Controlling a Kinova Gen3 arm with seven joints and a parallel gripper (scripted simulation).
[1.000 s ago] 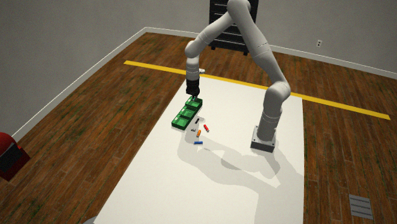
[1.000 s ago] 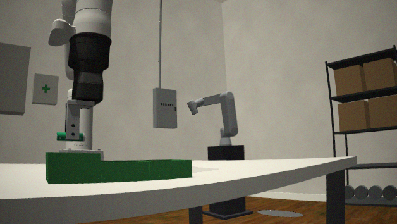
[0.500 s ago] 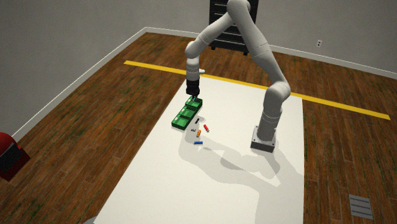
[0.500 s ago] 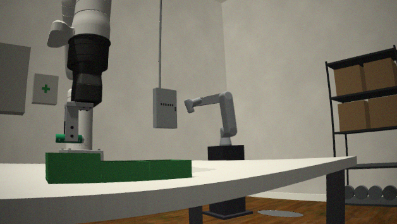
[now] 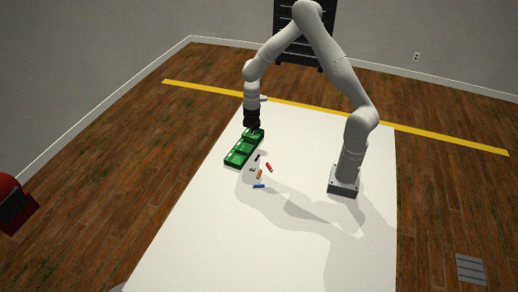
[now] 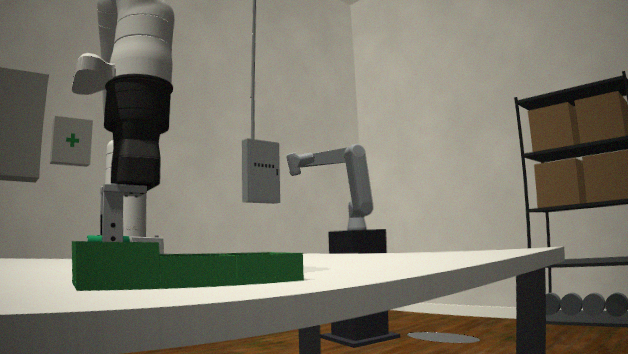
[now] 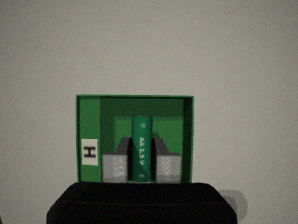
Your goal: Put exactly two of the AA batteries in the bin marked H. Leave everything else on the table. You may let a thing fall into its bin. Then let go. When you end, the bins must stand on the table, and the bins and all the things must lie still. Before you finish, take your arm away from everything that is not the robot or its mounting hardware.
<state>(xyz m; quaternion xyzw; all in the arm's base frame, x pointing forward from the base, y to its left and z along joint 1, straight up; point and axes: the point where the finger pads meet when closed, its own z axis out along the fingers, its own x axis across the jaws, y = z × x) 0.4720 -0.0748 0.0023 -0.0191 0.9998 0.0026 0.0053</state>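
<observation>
Right now the orange AA battery is 190 mm to the left of my hand, 130 mm behind it and 50 mm below it. From my hand the other things lie so: green bin marked H: 80 mm to the left, 40 mm below; green battery: 10 mm below; black battery: 110 mm to the left, 80 mm behind, 50 mm below.
</observation>
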